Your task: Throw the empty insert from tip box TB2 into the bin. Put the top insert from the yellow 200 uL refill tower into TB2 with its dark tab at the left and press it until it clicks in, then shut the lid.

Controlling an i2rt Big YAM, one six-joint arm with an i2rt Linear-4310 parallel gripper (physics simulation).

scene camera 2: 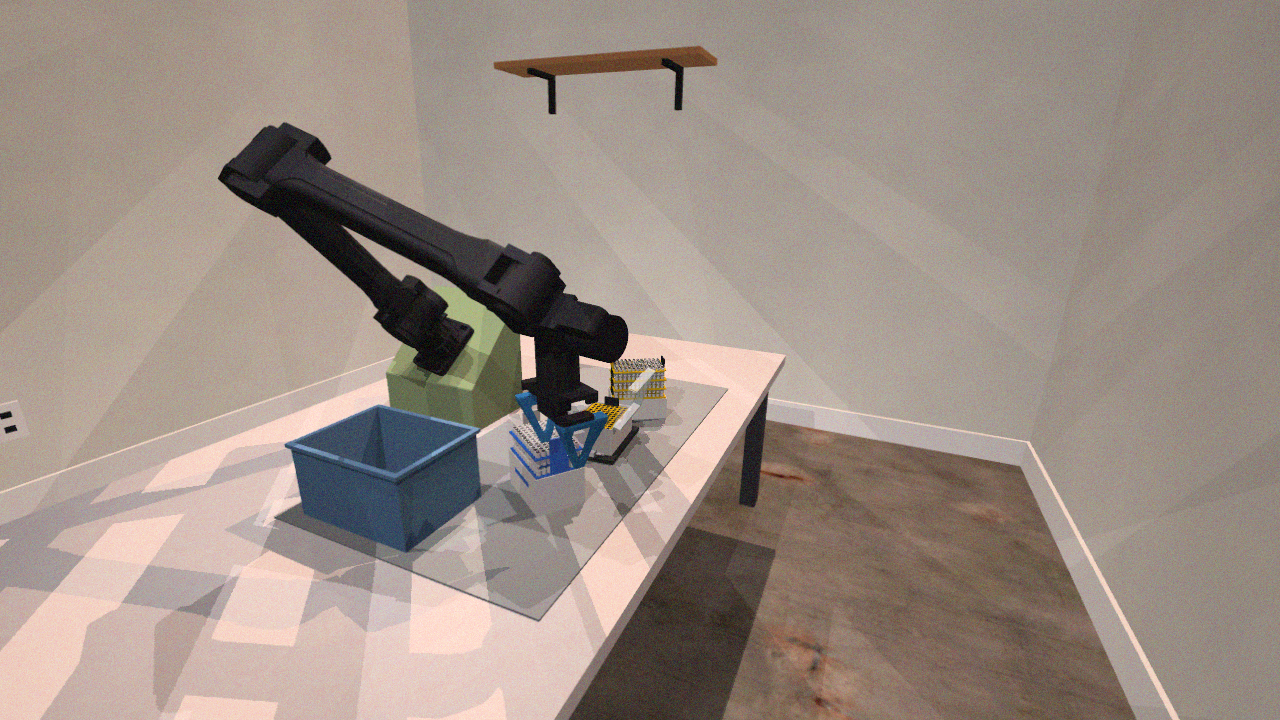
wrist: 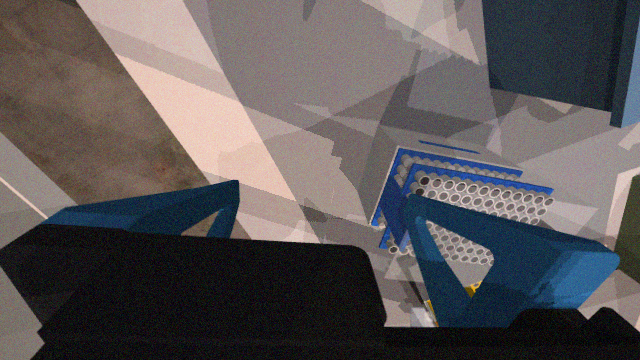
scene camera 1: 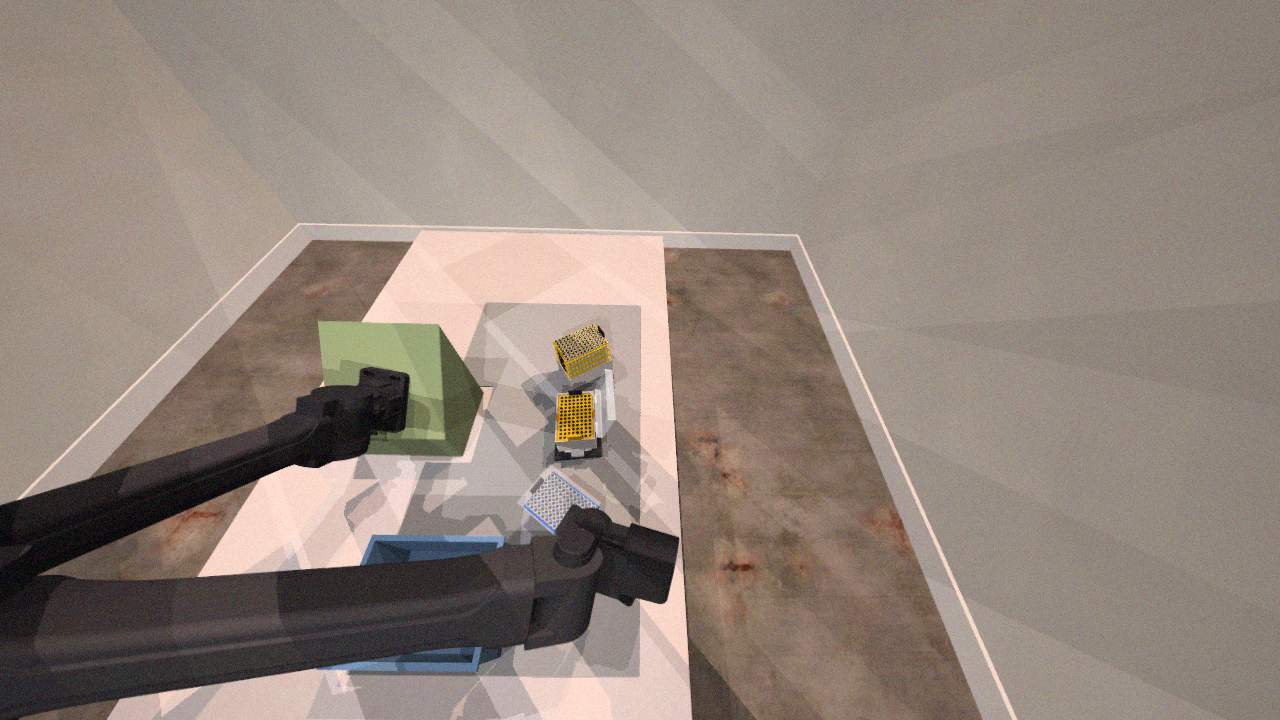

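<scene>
Tip box TB2 [scene camera 1: 575,437] [scene camera 2: 610,442] stands open with a yellow insert [scene camera 1: 575,413] inside; its lid [scene camera 1: 610,394] [scene camera 2: 636,399] stands raised. The insert's holes look dark and empty. The yellow 200 uL refill tower [scene camera 1: 581,351] [scene camera 2: 638,383] stands behind TB2. In the wrist view yellow [wrist: 475,288] shows through a finger's opening. My gripper [scene camera 2: 563,452] [wrist: 325,197] is open and empty, low at the blue-edged tower, with one blue finger overlapping it in the wrist view; contact cannot be told. In scene camera 1 my fingers are hidden.
The blue-edged tower [scene camera 1: 547,497] [scene camera 2: 547,488] [wrist: 480,192] stands in front of TB2; its top insert looks shifted over the one below. The blue bin [scene camera 1: 438,539] [scene camera 2: 438,492] [wrist: 550,50] is beside it. A green block [scene camera 1: 384,344] [scene camera 2: 492,358] stands behind, under the arm's base.
</scene>
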